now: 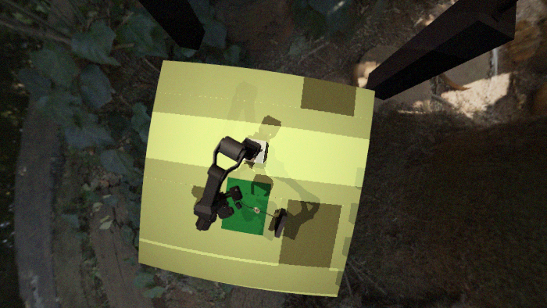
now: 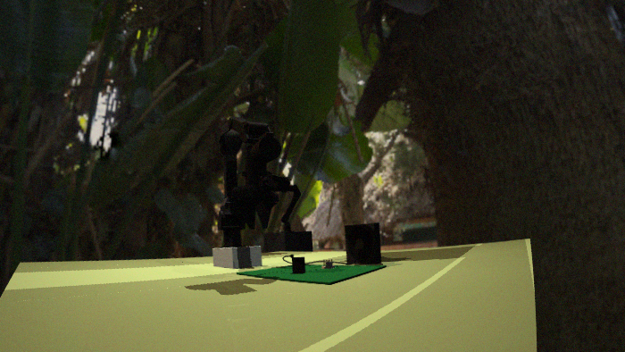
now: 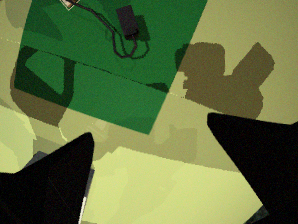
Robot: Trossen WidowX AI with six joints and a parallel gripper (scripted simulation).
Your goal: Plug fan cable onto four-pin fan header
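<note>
Right now my gripper tip is 7 cm short of the dark plug, 6 cm to the right of it and 10 cm above it. Also, from my gripper tip: four-pin header (8 cm ahead, 16 cm to the left, 12 cm below); black fan (9 cm ahead, 29 cm to the left, 6 cm below); green board (8 cm ahead, 10 cm to the left, 13 cm below).
</note>
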